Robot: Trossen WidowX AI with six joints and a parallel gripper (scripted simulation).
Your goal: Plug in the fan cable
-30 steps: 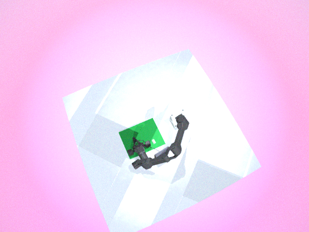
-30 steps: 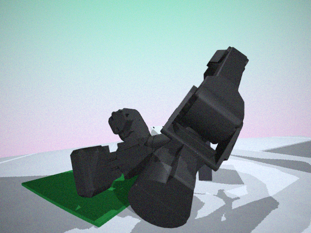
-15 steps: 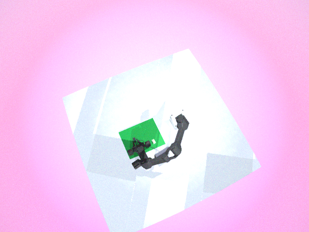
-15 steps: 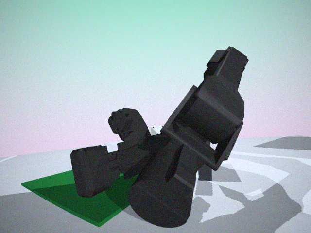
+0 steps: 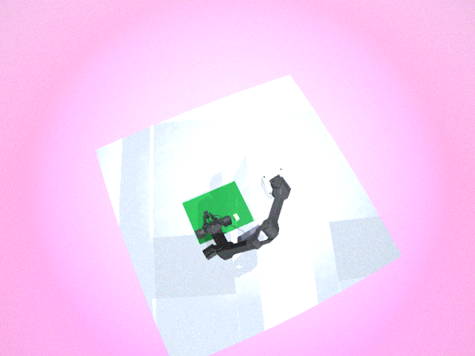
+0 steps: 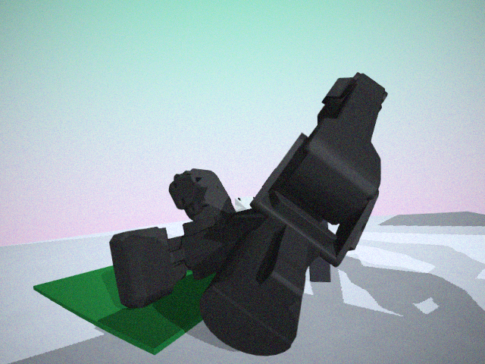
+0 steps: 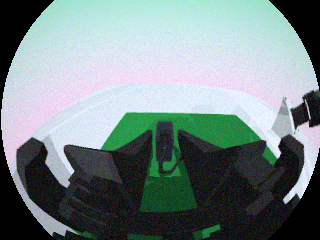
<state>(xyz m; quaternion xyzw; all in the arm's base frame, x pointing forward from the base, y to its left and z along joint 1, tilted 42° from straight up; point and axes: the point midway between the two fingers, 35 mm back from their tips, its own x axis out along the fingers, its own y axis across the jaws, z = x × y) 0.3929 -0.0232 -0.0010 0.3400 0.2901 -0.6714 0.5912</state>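
My gripper tip is now 10 mm above the black fan plug. From my gripper tip the other things lie so: green board 60 mm behind, 10 mm to the left, 50 mm below; fan 120 mm behind, 200 mm to the left, 20 mm above.
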